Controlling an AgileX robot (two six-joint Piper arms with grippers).
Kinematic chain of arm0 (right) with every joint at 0, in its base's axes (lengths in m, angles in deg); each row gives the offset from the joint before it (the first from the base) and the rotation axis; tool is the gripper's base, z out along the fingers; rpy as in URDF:
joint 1: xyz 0 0 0.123 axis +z
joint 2: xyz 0 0 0 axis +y
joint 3: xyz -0.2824 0 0.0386 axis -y
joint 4: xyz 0.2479 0 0.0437 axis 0.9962 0 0.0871
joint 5: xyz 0 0 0 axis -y
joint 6: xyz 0.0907 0 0.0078 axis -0.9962 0 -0.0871
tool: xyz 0 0 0 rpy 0 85 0
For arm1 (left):
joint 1: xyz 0 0 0.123 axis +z
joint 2: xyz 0 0 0 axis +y
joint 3: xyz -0.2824 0 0.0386 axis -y
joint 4: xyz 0.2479 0 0.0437 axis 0.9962 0 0.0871
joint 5: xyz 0 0 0 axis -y
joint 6: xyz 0.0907 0 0.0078 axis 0.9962 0 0.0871
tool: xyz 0 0 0 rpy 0 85 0
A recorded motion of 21 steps. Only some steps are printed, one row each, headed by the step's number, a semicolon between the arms.
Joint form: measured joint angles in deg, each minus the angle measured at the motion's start. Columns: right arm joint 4, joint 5, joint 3, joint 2, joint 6, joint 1; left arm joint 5, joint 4, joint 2, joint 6, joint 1, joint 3.
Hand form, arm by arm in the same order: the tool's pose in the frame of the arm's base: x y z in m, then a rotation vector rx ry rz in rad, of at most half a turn. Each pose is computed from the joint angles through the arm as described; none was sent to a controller.
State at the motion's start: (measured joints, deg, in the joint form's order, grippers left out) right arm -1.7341 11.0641 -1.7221 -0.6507 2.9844 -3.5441; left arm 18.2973 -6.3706 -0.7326 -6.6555 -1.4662 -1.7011
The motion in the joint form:
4: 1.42 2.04 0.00 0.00 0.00 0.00; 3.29 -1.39 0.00 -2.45 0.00 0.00
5: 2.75 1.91 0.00 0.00 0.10 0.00; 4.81 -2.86 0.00 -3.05 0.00 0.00
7: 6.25 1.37 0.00 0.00 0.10 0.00; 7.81 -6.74 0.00 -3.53 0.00 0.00
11: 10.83 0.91 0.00 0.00 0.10 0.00; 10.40 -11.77 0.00 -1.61 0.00 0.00
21: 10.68 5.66 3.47 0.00 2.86 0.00; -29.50 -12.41 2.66 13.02 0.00 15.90
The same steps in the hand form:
4: 0.0528 -0.0032 0.2240 0.0017 1.2742 -0.1019; 0.0480 0.0033 0.2364 -0.1902 1.1146 -0.2489
5: 0.0529 -0.0036 0.2238 0.0196 1.2762 -0.0872; 0.0470 0.0045 0.2384 -0.2170 1.0853 -0.2730
7: 0.0530 -0.0048 0.2229 0.0692 1.2842 -0.0441; 0.0448 0.0079 0.2420 -0.2783 1.0259 -0.3177
11: 0.0532 -0.0063 0.2220 0.1337 1.2890 0.0127; 0.0429 0.0125 0.2444 -0.3374 0.9763 -0.3327
21: 0.0459 -0.0069 0.2492 0.1027 1.1491 -0.0384; 0.0421 -0.0068 0.2769 -0.0839 1.4569 -0.2386

